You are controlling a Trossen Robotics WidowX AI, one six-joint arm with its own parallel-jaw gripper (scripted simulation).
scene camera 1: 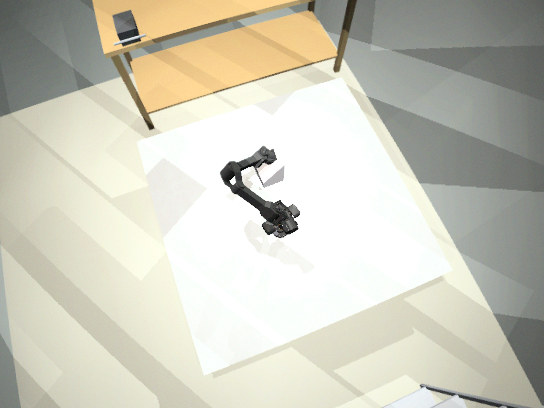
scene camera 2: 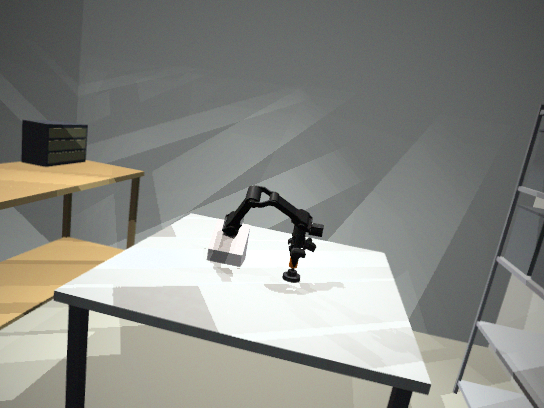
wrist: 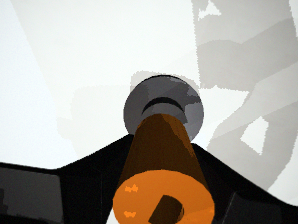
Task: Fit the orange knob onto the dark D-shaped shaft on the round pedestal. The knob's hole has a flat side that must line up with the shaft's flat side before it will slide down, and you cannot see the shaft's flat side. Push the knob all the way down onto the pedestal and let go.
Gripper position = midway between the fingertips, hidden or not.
Observation:
My gripper (wrist: 160,144) carries an orange knob. I also see a D-shaped shaft (wrist: 166,94).

